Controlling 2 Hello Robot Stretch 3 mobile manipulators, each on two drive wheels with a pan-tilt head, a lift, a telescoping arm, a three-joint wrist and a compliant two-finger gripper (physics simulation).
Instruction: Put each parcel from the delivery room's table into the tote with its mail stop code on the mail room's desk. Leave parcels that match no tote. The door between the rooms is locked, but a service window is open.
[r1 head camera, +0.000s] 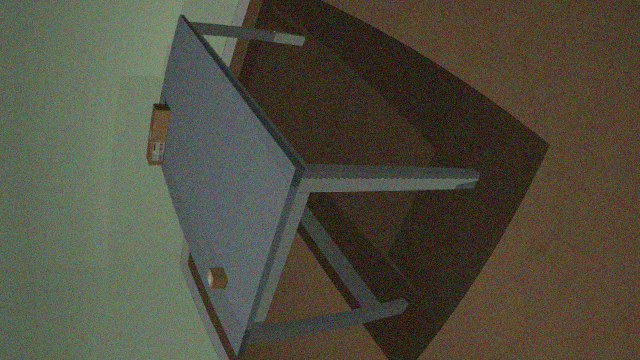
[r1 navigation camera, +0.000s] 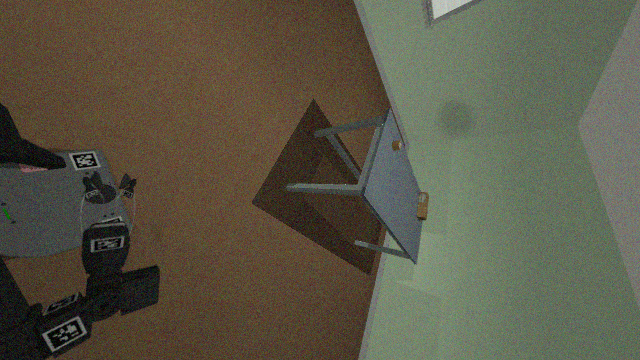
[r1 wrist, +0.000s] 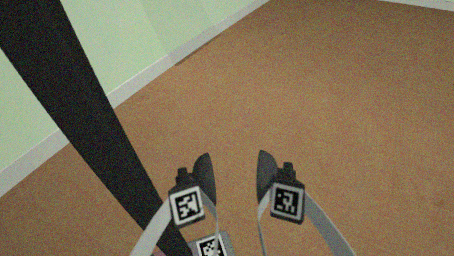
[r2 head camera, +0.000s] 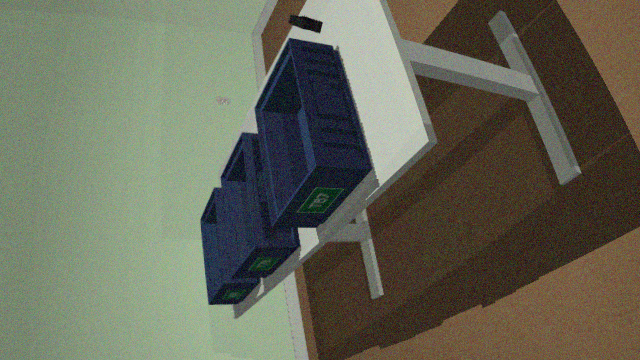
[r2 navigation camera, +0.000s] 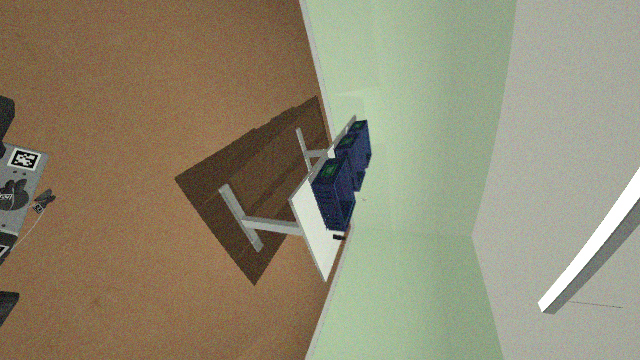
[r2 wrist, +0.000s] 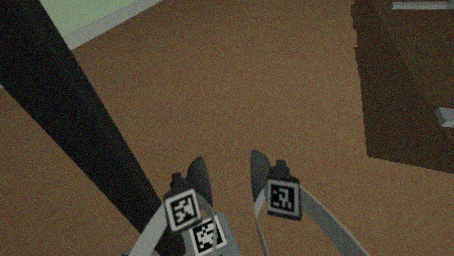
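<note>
A long brown parcel with a white label lies at the back edge of the grey table. A small brown parcel sits near the table's other end. Neither code is readable. Three blue totes stand in a row on the white desk: the near tote, apparently T67, the middle tote and the far tote, their codes blurred. The r1 gripper is open over its base, away from the table. The r2 gripper is open, away from the desk.
A small black item lies on the desk beside the near tote. Desk feet and table legs stand on the brown floor. Green walls stand behind both. A bright framed panel shows high on r1's wall.
</note>
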